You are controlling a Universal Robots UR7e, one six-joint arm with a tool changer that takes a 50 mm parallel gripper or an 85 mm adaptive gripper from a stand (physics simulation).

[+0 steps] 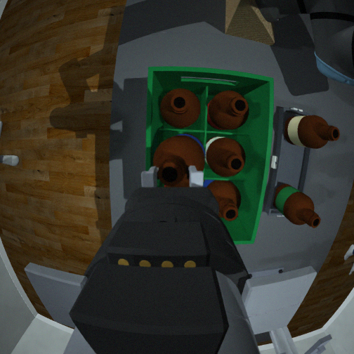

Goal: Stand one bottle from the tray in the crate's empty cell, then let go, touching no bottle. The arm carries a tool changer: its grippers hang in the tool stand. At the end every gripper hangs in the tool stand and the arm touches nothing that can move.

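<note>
My gripper (172, 177) is shut on the neck of a brown bottle (171, 172), which hangs upright over the left column of the green crate (266, 160). Its body shows around the middle-left cell; a blue band shows at its edge, and I cannot tell whether it belongs to this bottle or one beneath. Other brown bottles stand in the crate: back left (180, 117), back right (225, 112), middle right (223, 155) and front right (225, 197). The front-left cell is hidden by the gripper. A cream-banded bottle (310, 132) and a green-banded bottle (297, 203) lean in the tray (279, 137).
The tray stands close to the crate's right side. A tan block (250, 24) is at the top edge. A dark and blue arm part (335, 47) is at the upper right. Wooden floor (55, 175) lies beyond the grey table's (165, 47) left edge. The tool stand cannot be made out.
</note>
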